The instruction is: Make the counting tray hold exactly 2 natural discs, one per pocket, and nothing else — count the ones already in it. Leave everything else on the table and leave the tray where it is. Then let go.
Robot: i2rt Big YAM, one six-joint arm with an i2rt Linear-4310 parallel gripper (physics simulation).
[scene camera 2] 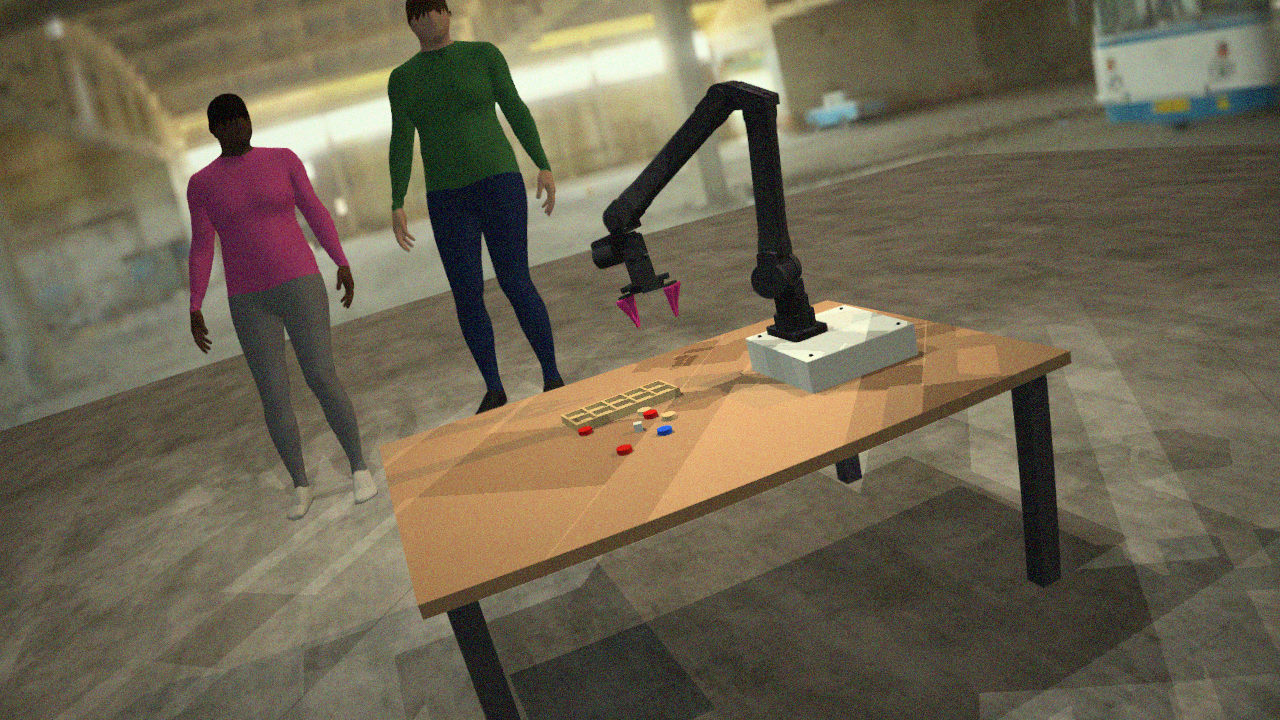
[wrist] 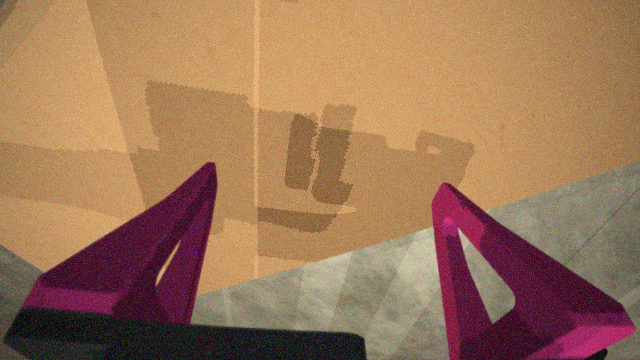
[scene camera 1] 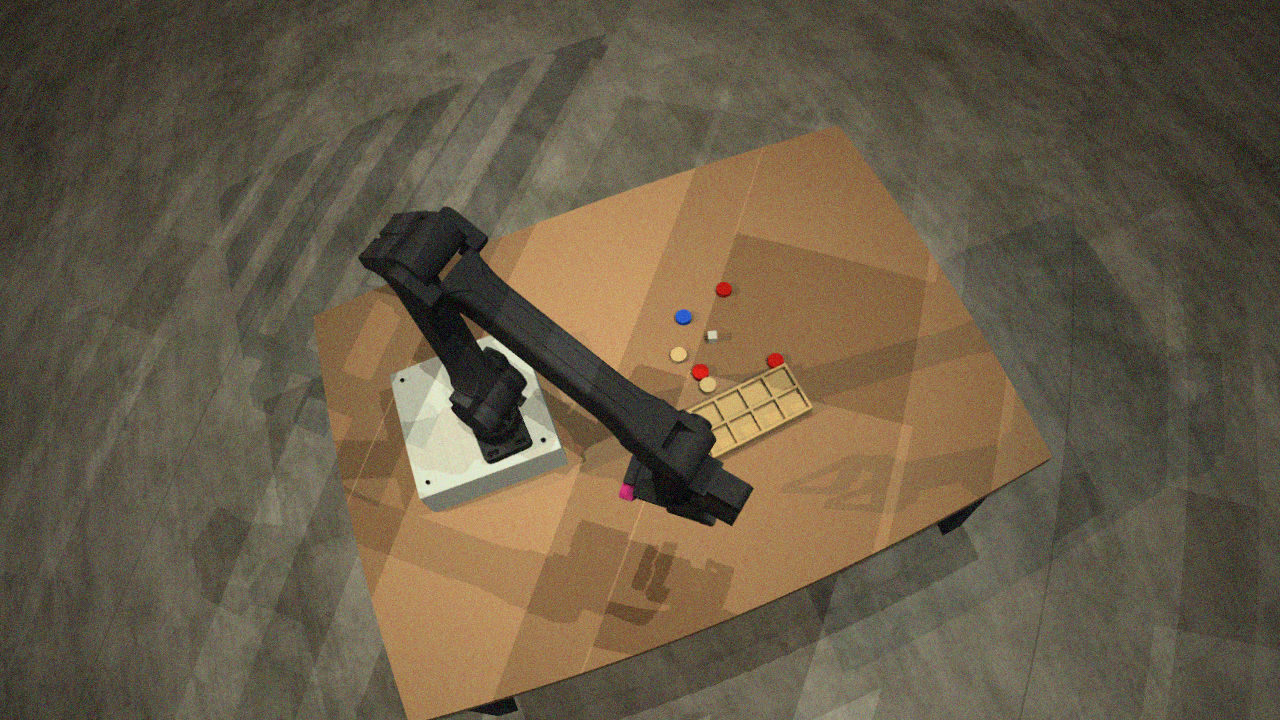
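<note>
The wooden counting tray point(scene camera 1: 763, 433) point(scene camera 2: 617, 412) lies on the table with two rows of pockets. Its visible pockets show no disc; its left end is partly hidden by the arm in scene camera 1, and pocket contents are small in scene camera 2. One natural disc point(scene camera 1: 678, 354) point(scene camera 2: 668, 415) lies apart from the tray. Another natural disc point(scene camera 1: 707, 384) point(scene camera 2: 644, 410) lies close outside the tray's long side, beside a red disc point(scene camera 1: 699, 371) point(scene camera 2: 650, 413). My gripper point(scene camera 2: 657, 320) point(wrist: 330, 183) is open and empty, high above the table, on the tray's other side.
A red disc point(scene camera 1: 775, 360) point(scene camera 2: 585, 430) lies near the tray's far corner. Another red disc point(scene camera 1: 723, 289) point(scene camera 2: 623, 449), a blue disc point(scene camera 1: 682, 317) point(scene camera 2: 664, 430) and a small white cube point(scene camera 1: 712, 336) point(scene camera 2: 638, 427) lie farther out. Two people stand beyond the table.
</note>
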